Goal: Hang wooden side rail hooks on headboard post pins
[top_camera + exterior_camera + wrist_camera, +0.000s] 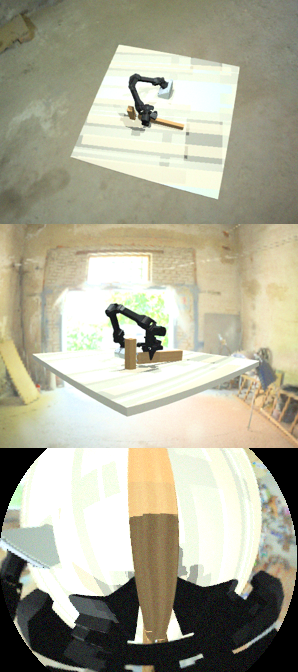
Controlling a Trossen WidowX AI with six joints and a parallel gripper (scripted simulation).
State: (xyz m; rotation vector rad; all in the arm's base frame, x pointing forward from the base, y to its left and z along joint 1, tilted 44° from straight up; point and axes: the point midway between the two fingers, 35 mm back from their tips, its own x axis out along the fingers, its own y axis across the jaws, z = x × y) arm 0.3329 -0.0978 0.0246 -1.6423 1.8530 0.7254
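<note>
The wooden headboard post lies 150 mm to the right of my gripper tip, 40 mm above it and 10 mm behind it.
</note>
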